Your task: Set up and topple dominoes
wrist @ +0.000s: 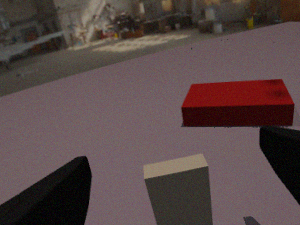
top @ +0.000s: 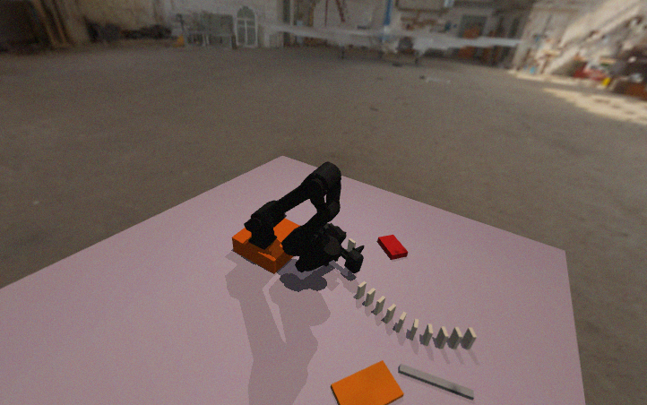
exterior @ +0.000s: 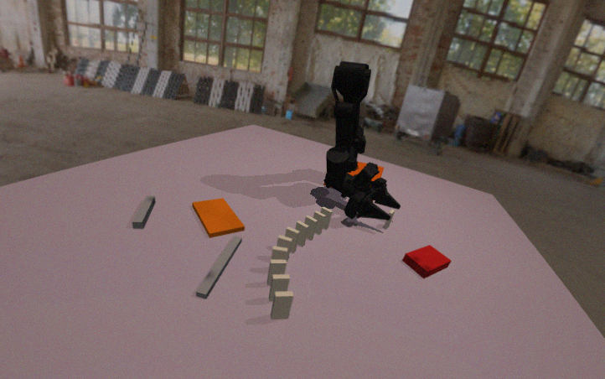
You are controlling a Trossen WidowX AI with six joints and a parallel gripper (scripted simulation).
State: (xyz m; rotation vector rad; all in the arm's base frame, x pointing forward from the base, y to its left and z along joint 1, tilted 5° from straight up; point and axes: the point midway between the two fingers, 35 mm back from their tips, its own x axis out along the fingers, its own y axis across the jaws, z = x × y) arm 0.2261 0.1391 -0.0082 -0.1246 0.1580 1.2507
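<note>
Right now the red block is 110 mm ahead of my gripper tip, 90 mm to the left of it and 40 mm below it. Also, from my gripper tip: short grey bar 510 mm to the right, 290 mm ahead, 40 mm below; then orange flat plate 380 mm to the right, 210 mm ahead, 40 mm below.
</note>
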